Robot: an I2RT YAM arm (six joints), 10 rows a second.
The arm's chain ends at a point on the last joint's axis. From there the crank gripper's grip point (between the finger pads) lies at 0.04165 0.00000 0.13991 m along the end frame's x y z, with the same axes.
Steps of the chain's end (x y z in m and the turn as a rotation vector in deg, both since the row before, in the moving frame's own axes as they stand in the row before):
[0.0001 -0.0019 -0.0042 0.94 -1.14 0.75]
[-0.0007 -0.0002 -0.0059 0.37 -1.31 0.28]
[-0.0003 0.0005 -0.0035 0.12 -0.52 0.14]
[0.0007 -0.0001 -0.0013 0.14 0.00 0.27]
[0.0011 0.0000 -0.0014 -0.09 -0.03 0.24]
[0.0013 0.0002 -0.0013 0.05 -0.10 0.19]
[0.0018 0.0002 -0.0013 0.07 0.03 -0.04]
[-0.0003 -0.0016 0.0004 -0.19 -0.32 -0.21]
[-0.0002 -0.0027 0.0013 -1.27 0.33 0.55]
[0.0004 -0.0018 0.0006 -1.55 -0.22 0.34]
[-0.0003 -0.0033 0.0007 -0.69 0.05 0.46]
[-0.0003 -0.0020 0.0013 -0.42 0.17 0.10]
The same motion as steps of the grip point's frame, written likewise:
[-0.0027 -0.0037 -0.0034 0.94 -1.14 0.75]
[-0.0039 -0.0009 -0.0050 0.37 -1.31 0.28]
[-0.0016 0.0003 -0.0031 0.12 -0.52 0.14]
[0.0007 -0.0002 -0.0013 0.14 0.00 0.27]
[0.0010 0.0004 -0.0014 -0.09 -0.03 0.24]
[0.0011 0.0002 -0.0012 0.05 -0.10 0.19]
[0.0019 0.0000 -0.0013 0.07 0.03 -0.04]
[-0.0011 -0.0013 0.0006 -0.19 -0.32 -0.21]
[0.0006 0.0008 0.0010 -1.27 0.33 0.55]
[-0.0001 0.0022 0.0007 -1.55 -0.22 0.34]
[-0.0002 -0.0013 0.0007 -0.69 0.05 0.46]
[0.0001 -0.0009 0.0012 -0.42 0.17 0.10]

